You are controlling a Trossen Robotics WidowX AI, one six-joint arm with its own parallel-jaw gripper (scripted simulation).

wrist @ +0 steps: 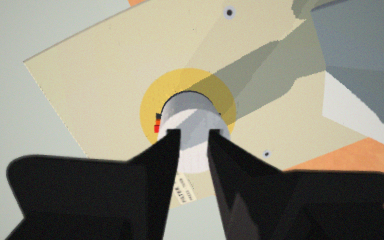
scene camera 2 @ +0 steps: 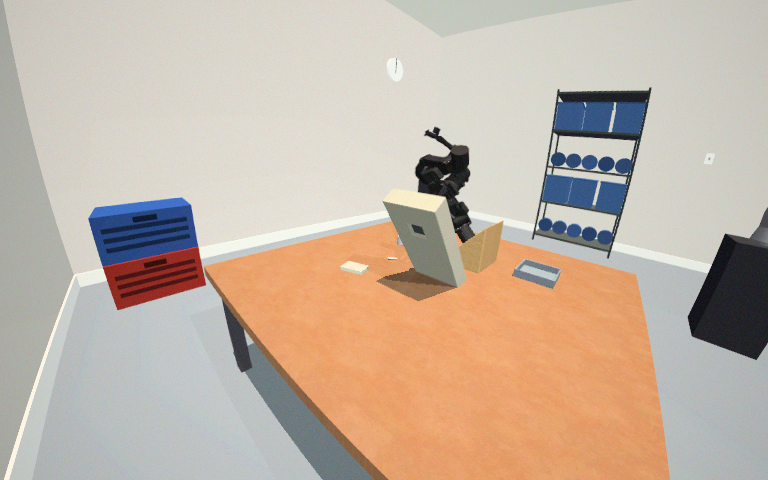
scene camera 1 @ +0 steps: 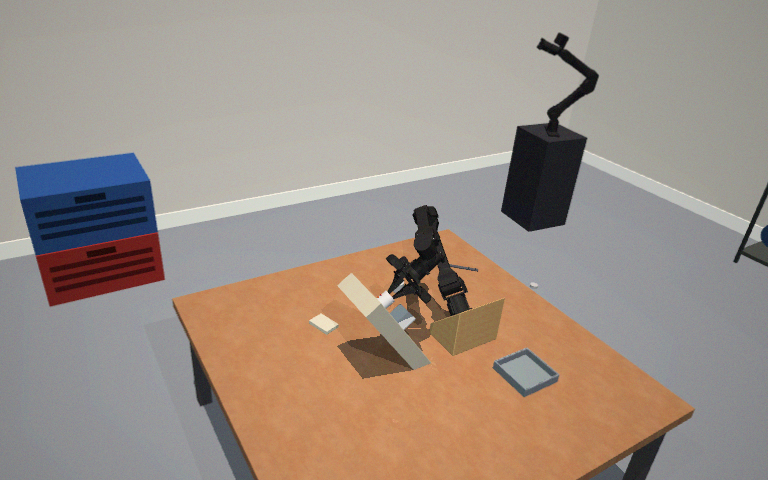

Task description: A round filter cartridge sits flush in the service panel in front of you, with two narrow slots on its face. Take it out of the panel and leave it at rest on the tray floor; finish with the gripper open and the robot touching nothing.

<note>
I see my gripper (scene camera 1: 388,297), a round white filter cartridge (wrist: 193,113) and a beige service panel (scene camera 1: 361,297).
My gripper is seen too in the wrist view (wrist: 193,136) and in scene camera 2 (scene camera 2: 433,210). The beige service panel also shows in the wrist view (wrist: 265,74). Scene camera 2 misses the round white filter cartridge, which is hidden by the beige service panel.
</note>
